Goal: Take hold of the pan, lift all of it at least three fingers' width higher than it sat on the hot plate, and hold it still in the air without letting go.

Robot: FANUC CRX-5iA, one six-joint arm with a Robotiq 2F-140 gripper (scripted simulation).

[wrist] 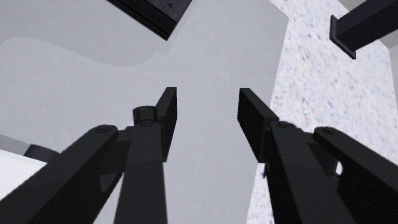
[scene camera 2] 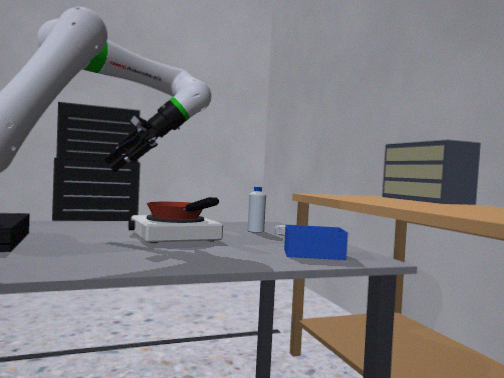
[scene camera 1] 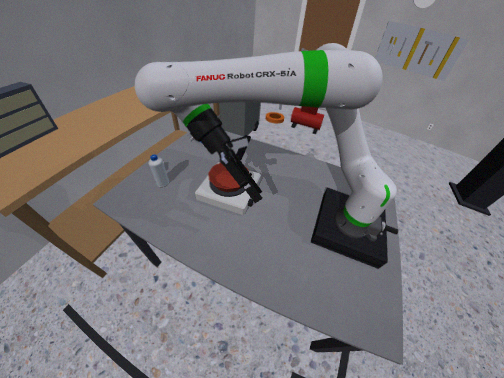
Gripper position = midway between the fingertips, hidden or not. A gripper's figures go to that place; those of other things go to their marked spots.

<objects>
My gripper [scene camera 2: 109, 165] is 1.50 m from the lens. A hot plate [scene camera 2: 153, 230] is 1.24 m from the lens. A white bottle [scene camera 2: 257, 200] is 1.54 m from the lens. The marked spots on the hot plate and the white bottle are 0.47 m apart.
</objects>
